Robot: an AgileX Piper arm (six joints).
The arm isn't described. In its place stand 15 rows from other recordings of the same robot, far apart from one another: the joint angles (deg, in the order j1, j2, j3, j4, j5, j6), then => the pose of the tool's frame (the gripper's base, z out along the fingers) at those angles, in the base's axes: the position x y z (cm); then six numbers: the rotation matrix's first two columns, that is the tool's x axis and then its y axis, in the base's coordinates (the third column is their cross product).
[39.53 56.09 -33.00 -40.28 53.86 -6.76] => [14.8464, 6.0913, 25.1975, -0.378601, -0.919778, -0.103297, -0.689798, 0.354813, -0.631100]
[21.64 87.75 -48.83 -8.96 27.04 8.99] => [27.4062, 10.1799, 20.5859, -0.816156, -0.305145, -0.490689, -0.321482, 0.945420, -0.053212]
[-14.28 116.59 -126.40 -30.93 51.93 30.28] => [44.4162, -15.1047, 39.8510, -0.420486, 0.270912, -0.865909, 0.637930, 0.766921, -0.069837]
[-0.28 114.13 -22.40 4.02 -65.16 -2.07] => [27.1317, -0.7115, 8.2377, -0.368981, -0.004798, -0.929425, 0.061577, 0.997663, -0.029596]
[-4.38 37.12 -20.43 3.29 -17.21 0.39] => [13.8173, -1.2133, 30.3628, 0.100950, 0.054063, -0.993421, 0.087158, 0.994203, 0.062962]
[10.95 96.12 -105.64 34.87 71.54 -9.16] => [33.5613, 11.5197, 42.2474, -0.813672, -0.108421, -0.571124, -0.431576, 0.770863, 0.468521]
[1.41 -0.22 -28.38 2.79 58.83 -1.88] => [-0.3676, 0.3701, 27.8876, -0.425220, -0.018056, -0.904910, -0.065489, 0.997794, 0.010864]
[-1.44 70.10 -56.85 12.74 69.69 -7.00] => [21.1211, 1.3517, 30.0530, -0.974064, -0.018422, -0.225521, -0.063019, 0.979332, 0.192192]
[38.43 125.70 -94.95 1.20 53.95 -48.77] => [34.9851, 27.9554, 15.1129, -0.051019, -0.989947, -0.131914, -0.990259, 0.067279, -0.121906]
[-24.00 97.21 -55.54 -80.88 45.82 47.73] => [27.7715, -19.4181, 22.0019, -0.933174, 0.037227, -0.357492, 0.321545, 0.530915, -0.784052]
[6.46 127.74 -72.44 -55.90 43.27 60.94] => [39.9176, -0.6782, 7.0472, -0.938483, 0.092196, -0.332790, 0.255627, 0.833403, -0.489994]
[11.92 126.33 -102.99 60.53 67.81 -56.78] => [43.7785, 16.7390, 21.9419, -0.678940, -0.379848, -0.628296, -0.732875, 0.401897, 0.548974]
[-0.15 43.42 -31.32 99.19 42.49 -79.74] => [14.0928, 6.0309, 33.7405, -0.236165, 0.287430, -0.928230, -0.621681, 0.689474, 0.371670]
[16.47 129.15 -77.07 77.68 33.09 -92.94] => [40.7453, 17.1076, 8.5901, -0.588181, -0.439879, -0.678638, -0.745261, 0.620675, 0.243616]
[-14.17 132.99 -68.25 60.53 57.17 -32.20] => [36.3897, -2.3216, 3.6152, -0.891334, 0.366599, 0.266701, 0.442688, 0.577004, 0.686362]
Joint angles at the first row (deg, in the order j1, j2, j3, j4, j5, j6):
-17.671, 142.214, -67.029, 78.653, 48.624, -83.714
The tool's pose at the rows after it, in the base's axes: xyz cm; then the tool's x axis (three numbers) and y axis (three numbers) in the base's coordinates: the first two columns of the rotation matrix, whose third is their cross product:
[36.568, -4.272, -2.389, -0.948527, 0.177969, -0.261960, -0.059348, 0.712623, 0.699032]
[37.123, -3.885, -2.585, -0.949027, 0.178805, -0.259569, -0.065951, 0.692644, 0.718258]
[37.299, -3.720, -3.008, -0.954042, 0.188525, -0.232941, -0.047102, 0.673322, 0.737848]
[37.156, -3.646, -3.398, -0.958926, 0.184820, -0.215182, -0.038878, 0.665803, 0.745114]
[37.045, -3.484, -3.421, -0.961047, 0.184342, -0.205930, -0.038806, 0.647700, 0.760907]
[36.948, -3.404, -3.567, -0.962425, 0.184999, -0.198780, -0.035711, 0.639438, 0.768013]
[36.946, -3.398, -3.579, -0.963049, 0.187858, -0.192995, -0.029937, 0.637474, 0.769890]
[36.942, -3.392, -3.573, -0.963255, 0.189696, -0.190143, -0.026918, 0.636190, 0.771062]
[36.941, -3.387, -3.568, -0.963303, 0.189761, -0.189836, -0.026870, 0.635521, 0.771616]
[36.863, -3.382, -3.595, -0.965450, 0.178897, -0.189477, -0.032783, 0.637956, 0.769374]
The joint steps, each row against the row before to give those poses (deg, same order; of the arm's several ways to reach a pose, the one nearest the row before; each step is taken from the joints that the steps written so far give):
0.465, 0.129, -0.215, 0.953, 0.192, -0.186
0.586, 1.113, -1.681, 0.200, 1.528, 0.812
0.158, 1.201, -1.173, -0.484, 1.195, 1.892
-0.001, 0.741, -0.299, -0.673, 0.487, 0.700
0.000, 0.268, -0.002, -0.001, 1.314, 0.179
0.000, 0.326, 0.001, 0.053, 0.522, 0.050
0.001, 0.041, -0.049, -0.100, 0.076, 0.427
0.000, -0.002, 0.001, -0.018, 0.053, 0.204
0.000, 0.002, -0.001, 0.000, 0.048, 0.017
-0.001, 0.000, 0.000, -0.643, 0.001, 0.000

